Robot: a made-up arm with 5 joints.
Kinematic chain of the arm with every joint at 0, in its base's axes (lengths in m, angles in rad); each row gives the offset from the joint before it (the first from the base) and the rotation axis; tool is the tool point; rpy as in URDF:
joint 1: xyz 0 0 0.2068 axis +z
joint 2: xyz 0 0 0 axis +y
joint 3: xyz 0.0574 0 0.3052 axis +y
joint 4: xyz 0.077 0 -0.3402 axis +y
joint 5: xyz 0.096 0 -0.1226 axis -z
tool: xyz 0 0 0 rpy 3.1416 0 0
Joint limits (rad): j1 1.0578..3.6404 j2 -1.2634..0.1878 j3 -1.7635..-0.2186 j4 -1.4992..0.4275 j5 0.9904..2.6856
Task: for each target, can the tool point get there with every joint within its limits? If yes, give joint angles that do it. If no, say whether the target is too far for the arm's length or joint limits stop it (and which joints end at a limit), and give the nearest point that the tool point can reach.
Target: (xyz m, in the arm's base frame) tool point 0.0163 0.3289 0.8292
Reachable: yes | joints 1.5212 -0.1871 -1.6287 -0.5433 2.0299
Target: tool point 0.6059 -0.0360 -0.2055
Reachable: no: joint limits stop it (at a limit: joint 1, joint 2, joint 3, joint 4) | nearest point 0.1188 0.2108 0.0081 | short by 0.586 m
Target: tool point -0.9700 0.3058 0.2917
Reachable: no: too far | nearest point -0.5775 0.1820 0.3847 | short by 0.422 m
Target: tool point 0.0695 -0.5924 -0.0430
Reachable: no: joint limits stop it (at a limit: joint 1, joint 2, joint 3, joint 4) | nearest point -0.2125 -0.1158 0.0081 | short by 0.556 m
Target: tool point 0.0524 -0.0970 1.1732
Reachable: no: too far | nearest point 0.0398 -0.0737 0.9414 | short by 0.233 m
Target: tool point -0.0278 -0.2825 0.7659
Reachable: yes | joints 1.4727 -1.0824 -1.5141 -1.2289 1.3997
